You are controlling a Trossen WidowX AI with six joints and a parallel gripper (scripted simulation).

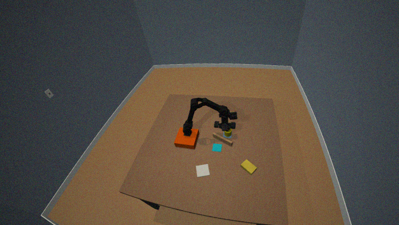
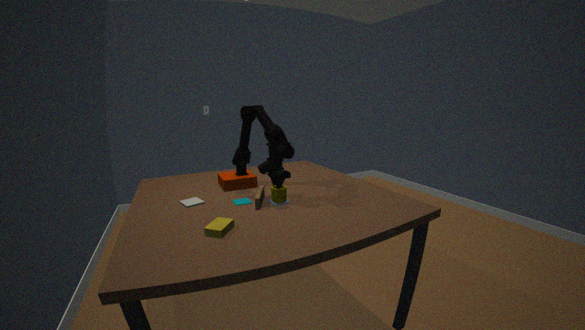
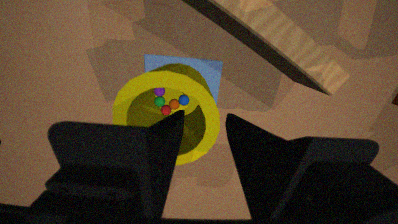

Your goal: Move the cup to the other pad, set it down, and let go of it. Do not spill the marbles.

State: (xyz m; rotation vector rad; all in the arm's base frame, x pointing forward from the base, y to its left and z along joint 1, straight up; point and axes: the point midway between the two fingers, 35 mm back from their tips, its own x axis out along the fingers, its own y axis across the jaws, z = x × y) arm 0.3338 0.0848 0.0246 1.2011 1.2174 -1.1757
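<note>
The cup lies 20 mm ahead of my gripper tip and 20 mm below it. The rest, counted from my gripper tip: cyan pad 50 mm behind, 160 mm to the right, 60 mm below; yellow block 230 mm ahead, 320 mm to the right, 40 mm below; wooden bar 10 mm behind, 80 mm to the right, 40 mm below.
</note>
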